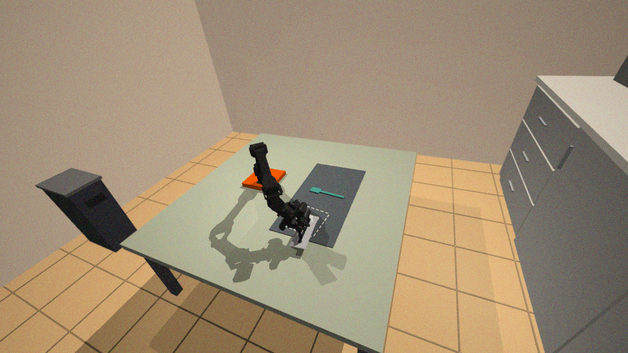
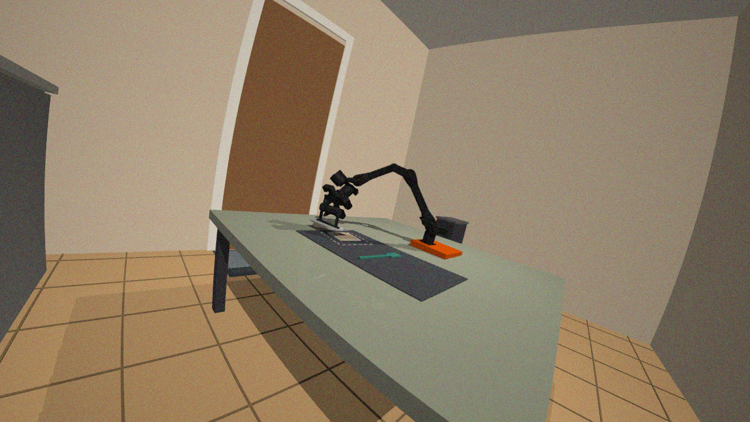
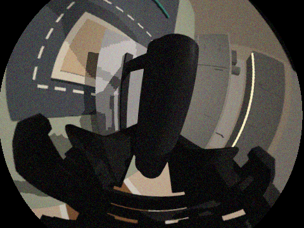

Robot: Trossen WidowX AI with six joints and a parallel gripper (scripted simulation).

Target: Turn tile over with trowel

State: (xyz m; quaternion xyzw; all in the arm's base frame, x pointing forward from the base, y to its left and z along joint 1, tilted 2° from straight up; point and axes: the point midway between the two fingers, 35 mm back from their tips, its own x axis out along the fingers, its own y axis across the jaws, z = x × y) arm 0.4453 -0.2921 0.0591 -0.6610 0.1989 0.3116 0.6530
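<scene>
Right now the teal trowel is 340 mm to the left of my gripper tip, 80 mm below it and 80 mm behind it. The rest, counted from my gripper tip: dark mat: 310 mm to the left, 100 mm below, 70 mm behind; tile: 90 mm to the left, 80 mm below, 80 mm behind.
</scene>
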